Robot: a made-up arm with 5 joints. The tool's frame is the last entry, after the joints.
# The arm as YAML. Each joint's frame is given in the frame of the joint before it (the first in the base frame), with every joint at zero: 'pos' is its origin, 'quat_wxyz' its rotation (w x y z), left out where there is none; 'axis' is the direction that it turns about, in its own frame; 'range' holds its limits. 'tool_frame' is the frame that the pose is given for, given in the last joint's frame.
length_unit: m
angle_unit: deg
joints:
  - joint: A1
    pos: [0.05, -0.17, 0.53]
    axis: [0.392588, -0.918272, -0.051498]
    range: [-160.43, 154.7]
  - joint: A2
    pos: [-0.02, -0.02, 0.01]
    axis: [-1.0, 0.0, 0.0]
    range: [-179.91, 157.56]
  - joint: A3
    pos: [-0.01, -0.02, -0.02]
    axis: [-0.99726, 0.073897, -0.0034]
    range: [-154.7, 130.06]
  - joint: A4
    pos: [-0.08, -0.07, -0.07]
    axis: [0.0, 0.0, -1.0]
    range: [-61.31, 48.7]
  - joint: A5
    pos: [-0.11, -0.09, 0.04]
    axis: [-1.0, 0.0, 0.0]
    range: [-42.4, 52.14]
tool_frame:
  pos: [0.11, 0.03, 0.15]
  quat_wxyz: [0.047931, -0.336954, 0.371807, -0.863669]
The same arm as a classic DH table. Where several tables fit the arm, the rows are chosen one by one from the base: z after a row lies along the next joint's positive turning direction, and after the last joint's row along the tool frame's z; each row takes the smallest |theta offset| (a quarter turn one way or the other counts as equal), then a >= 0, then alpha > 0; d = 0 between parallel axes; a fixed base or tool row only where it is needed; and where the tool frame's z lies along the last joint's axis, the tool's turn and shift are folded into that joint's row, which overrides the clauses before.
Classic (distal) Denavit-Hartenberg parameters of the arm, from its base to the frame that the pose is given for. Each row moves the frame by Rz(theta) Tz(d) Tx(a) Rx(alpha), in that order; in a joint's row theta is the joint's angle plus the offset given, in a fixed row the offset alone. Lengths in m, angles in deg.
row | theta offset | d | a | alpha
base (fixed) | 23.15 | 0.5391 | -0.0209 | 92.95
A1 | -88.74 | 0.1973 | -0.0111 | 113.12
A2 | 5.84 | 0.2952 | 0.0209 | 4.24
A3 | 87.37 | -0.183 | 0.0757 | 89.81
A4 | -4.24 | 0.0297 | 0.09 | -90
A5 | -50.86 | 0.0561 | -0.1353 | -128.15
tool (fixed) | -102.32 | 0.0908 | 0 | 0
Joint limits (deg, base to tool): -160.43..154.7 -179.91..157.56 -154.7..130.06 -61.31..48.7 -42.4..52.14

